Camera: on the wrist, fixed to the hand. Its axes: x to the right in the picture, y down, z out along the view.
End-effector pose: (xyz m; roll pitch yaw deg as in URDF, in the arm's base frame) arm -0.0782 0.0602 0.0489 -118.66 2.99 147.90
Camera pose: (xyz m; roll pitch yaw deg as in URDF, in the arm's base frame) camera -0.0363 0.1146 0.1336 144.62 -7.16 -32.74
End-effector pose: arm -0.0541 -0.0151 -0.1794 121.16 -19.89 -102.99
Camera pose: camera 0.0539 -0.0236 -0.1674 -96.55 22.50 73.45
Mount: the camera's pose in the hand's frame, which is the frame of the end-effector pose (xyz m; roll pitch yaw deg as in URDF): -0.0110 -0.0411 -0.1004 25.95 1.44 -176.03
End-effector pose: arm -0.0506 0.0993 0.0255 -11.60 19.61 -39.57
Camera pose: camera -0.1204 0.0786 -0.0557 36.04 -18.94 144.85
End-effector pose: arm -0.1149 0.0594 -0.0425 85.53 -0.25 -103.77
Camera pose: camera -0.0182 0.0468 -0.0913 -59.67 4.32 75.10
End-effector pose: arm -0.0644 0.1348 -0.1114 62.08 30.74 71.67
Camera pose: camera -0.1467 0.1072 -0.1774 -36.49 -26.56 -107.68
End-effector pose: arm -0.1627 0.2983 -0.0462 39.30 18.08 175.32
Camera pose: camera -0.1228 0.2631 -0.1414 -14.02 -14.44 -2.45
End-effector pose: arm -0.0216 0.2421 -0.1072 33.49 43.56 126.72
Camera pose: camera 0.0101 0.1643 -0.1767 -9.78 -40.12 -49.99
